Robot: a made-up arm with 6 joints.
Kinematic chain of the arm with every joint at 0, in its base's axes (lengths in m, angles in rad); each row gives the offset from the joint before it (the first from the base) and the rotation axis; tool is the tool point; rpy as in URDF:
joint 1: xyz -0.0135 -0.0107 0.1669 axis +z
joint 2: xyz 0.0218 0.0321 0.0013 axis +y
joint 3: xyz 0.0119 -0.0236 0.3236 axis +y
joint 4: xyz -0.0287 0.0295 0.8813 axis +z
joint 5: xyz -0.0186 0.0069 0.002 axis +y
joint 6: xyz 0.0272 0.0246 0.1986 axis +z
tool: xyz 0.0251 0.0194 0.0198 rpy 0 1.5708 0
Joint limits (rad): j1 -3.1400..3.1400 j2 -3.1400..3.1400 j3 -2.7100..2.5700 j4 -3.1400..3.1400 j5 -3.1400..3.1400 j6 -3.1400..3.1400
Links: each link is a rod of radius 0.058 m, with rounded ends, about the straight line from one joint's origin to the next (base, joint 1, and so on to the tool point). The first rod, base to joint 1, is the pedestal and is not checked.
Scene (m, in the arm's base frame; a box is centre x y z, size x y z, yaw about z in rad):
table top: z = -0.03
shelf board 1: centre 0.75 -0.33 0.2 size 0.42 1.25 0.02 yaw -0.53
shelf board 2: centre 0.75 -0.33 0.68 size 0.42 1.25 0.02 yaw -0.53
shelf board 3: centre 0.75 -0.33 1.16 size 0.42 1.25 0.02 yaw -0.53
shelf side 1: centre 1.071 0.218 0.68 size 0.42 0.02 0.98 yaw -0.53
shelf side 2: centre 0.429 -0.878 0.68 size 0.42 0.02 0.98 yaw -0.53
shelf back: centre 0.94 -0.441 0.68 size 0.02 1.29 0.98 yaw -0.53
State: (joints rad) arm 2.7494 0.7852 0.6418 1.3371 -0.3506 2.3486
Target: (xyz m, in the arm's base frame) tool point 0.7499 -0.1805 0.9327
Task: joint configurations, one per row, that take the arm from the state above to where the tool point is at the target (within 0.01 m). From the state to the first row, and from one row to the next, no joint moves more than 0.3 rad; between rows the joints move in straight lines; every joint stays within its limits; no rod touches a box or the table.
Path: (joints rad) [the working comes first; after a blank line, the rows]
Joints at the target: 2.7377 0.1618 -1.0744 1.0726 -1.2446 2.3314
Straight joint move there: touches shelf board 3.

1: 2.7629 0.7704 0.3526 1.2964 -0.5587 2.3477
2: 2.7763 0.7556 0.0634 1.2557 -0.7667 2.3467
3: 2.7898 0.7408 -0.2258 1.2151 -0.9748 2.3458
4: 2.8033 0.7259 -0.5149 1.1744 -1.1829 2.3449
5: 2.8167 0.7111 -0.8041 1.1337 -1.3909 2.3439
6: 2.8302 0.6963 -1.0933 1.0930 -1.5990 2.3430
7: 2.8436 0.6815 -1.3825 1.0524 -1.8070 2.3421
8: 2.7907 0.4216 -1.2284 1.0625 -1.5258 2.3368
9: 2.7377 0.1618 -1.0744 1.0726 -1.2446 2.3314

